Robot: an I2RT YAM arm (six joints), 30 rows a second.
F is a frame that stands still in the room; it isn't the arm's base.
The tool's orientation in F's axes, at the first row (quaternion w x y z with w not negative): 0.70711, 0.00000, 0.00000, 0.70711
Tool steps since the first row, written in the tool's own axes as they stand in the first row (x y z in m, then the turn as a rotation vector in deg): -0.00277, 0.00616, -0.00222, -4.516, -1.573, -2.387; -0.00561, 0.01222, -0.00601, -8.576, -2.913, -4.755; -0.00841, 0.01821, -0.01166, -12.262, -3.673, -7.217; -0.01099, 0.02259, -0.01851, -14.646, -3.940, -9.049; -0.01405, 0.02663, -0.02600, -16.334, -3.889, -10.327
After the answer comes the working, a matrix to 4 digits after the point.
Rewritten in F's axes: -0.00616, -0.00277, -0.00222, 1.573, -4.516, -2.387; -0.01222, -0.00561, -0.00601, 2.913, -8.576, -4.755; -0.01821, -0.00841, -0.01166, 3.673, -12.262, -7.217; -0.02259, -0.01099, -0.01851, 3.940, -14.646, -9.049; -0.02663, -0.01405, -0.02600, 3.889, -16.334, -10.327
The tool's axes in the first row as the columns of a matrix, in F's axes (rounded; the answer above uses it unrounded):
0.0000, -1.0000, 0.0000
1.0000, 0.0000, 0.0000
0.0000, 0.0000, 1.0000

